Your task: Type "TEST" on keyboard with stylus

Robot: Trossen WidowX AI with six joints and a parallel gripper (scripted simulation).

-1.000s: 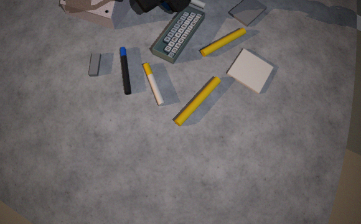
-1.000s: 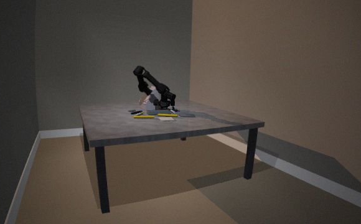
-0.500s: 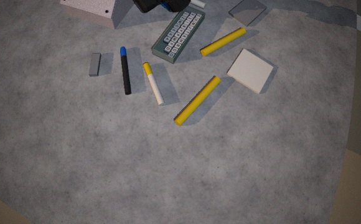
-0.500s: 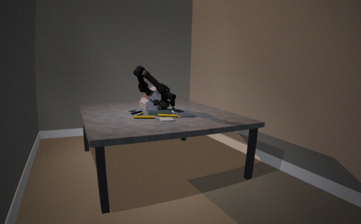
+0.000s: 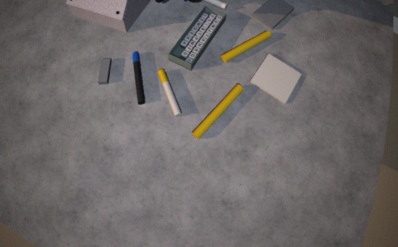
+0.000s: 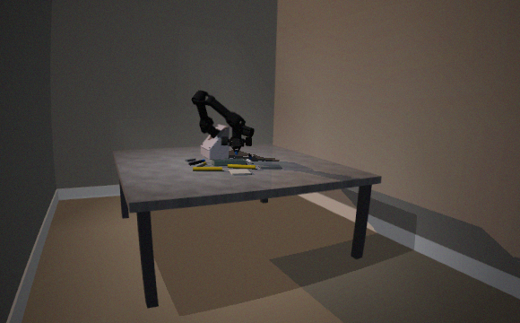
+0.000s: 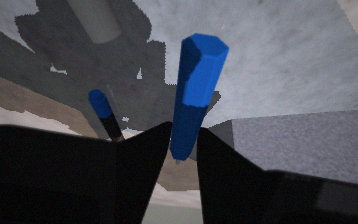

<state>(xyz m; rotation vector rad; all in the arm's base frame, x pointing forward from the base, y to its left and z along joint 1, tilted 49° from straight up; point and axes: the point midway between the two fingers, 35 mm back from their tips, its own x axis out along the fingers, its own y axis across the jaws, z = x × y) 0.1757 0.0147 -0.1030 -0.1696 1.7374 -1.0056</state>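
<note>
Right now the T key is 15 cm ahead of my gripper tip, 9 cm to the right of it and 4 cm below it. The rest, counted from my gripper tip: grey block: 3 cm behind, 29 cm to the right, 4 cm below; then blue stylus: 2 cm behind, 1 cm to the left; then white cylinder: 10 cm ahead, 4 cm to the left, 4 cm below.
</note>
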